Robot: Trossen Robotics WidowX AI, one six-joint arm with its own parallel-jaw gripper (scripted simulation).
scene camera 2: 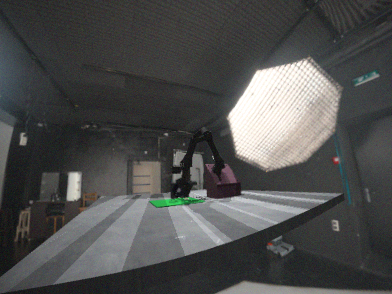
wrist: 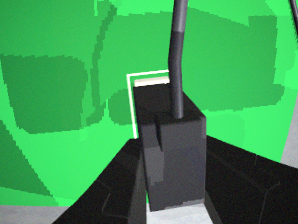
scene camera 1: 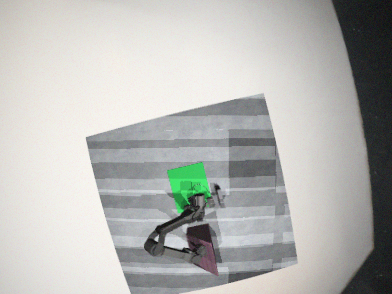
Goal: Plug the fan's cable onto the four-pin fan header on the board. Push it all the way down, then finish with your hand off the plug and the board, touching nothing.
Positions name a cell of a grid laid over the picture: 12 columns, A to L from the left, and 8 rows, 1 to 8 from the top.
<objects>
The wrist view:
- gripper: G6
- dark plug: G6
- green board: C4
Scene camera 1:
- green board: F5
</objects>
